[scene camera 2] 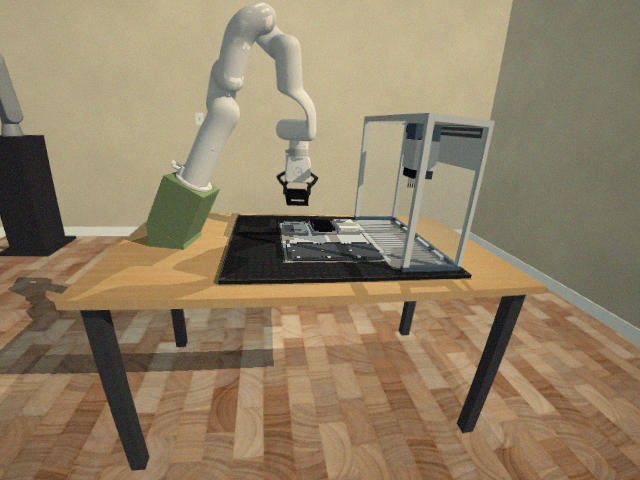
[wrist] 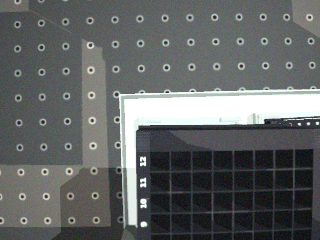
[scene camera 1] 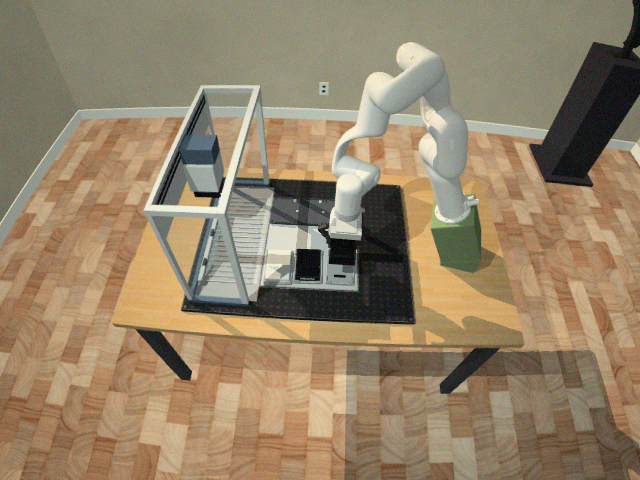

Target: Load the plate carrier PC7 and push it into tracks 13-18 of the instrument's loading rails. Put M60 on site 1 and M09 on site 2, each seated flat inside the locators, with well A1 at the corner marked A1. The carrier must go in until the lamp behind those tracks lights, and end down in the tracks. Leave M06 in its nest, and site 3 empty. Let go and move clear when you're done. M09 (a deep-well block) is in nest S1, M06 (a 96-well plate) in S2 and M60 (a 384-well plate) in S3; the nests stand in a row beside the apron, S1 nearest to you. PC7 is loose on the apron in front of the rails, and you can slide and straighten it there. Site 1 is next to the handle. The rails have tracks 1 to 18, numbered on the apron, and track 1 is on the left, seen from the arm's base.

Scene:
A carrier PC7 shows in scene camera 2 and in scene camera 1; in the wrist view it is out of frame. One and the same spot on the carrier PC7: point(scene camera 1: 286, 210) is point(scene camera 2: 362, 250).

